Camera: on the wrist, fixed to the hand. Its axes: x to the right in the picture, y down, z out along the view.
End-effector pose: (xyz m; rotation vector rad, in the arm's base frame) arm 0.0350 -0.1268 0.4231 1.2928 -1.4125 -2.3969
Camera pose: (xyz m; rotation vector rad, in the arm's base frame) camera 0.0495 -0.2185 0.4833 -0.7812 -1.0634 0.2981
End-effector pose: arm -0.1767 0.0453 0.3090 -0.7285 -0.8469 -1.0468
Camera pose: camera -0.0768 0.0288 0.2642 -0.5822 0.8572 1.7003
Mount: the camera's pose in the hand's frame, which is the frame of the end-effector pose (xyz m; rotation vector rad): -0.0060 0.0930 -0.0597 -0.3318 -0.3649 -3.0930
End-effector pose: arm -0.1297 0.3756 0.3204 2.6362 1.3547 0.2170
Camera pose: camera -0.0719 0.3224 0.3984 -1.2311 2.3729 -0.3825
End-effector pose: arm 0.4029 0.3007 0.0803 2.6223 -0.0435 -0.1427
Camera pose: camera 0.4031 0.2494 0.1784 -0.0387 2.8303 -1.1146
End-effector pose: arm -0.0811 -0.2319 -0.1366 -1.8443 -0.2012 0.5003
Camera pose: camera -0.0707 -0.3164 -0.2073 0.1320 -2.5322 -1.4089
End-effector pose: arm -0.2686 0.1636 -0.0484 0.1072 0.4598 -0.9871
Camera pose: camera -0.2142 0.2373 -0.1105 0.9008 -0.0040 2.0683
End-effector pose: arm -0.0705 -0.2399 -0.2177 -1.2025 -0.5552 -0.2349
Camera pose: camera -0.0163 -0.2628 -0.3114 -0.4371 1.7703 2.0636
